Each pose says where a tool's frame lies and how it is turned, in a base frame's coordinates. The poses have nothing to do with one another.
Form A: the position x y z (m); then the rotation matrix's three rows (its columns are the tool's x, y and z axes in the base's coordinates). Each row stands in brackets.
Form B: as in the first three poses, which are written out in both.
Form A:
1: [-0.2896 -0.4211 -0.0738], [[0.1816 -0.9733 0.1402], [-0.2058 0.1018 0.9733], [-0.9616 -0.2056 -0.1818]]
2: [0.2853 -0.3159 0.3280], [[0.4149 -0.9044 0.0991], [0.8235 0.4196 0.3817], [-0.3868 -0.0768 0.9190]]
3: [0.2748 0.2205 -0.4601], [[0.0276 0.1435 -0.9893], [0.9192 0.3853 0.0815], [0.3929 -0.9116 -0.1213]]
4: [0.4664 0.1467 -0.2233], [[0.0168 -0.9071 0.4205], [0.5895 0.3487 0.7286], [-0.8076 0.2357 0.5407]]
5: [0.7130 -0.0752 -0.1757], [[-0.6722 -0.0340 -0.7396], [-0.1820 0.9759 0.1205], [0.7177 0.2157 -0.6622]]
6: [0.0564 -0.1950 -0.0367], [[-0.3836 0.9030 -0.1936], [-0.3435 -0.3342 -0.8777], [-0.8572 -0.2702 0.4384]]
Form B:
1: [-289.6 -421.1 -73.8], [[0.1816 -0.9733 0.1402], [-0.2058 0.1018 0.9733], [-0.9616 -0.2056 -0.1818]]
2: [285.3 -315.9 328.0], [[0.4149 -0.9044 0.0991], [0.8235 0.4196 0.3817], [-0.3868 -0.0768 0.9190]]
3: [274.8 220.5 -460.1], [[0.0276 0.1435 -0.9893], [0.9192 0.3853 0.0815], [0.3929 -0.9116 -0.1213]]
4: [466.4 146.7 -223.3], [[0.0168 -0.9071 0.4205], [0.5895 0.3487 0.7286], [-0.8076 0.2357 0.5407]]
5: [713.0 -75.2 -175.7], [[-0.6722 -0.0340 -0.7396], [-0.1820 0.9759 0.1205], [0.7177 0.2157 -0.6622]]
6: [56.4 -195.0 -36.7], [[-0.3836 0.9030 -0.1936], [-0.3435 -0.3342 -0.8777], [-0.8572 -0.2702 0.4384]]
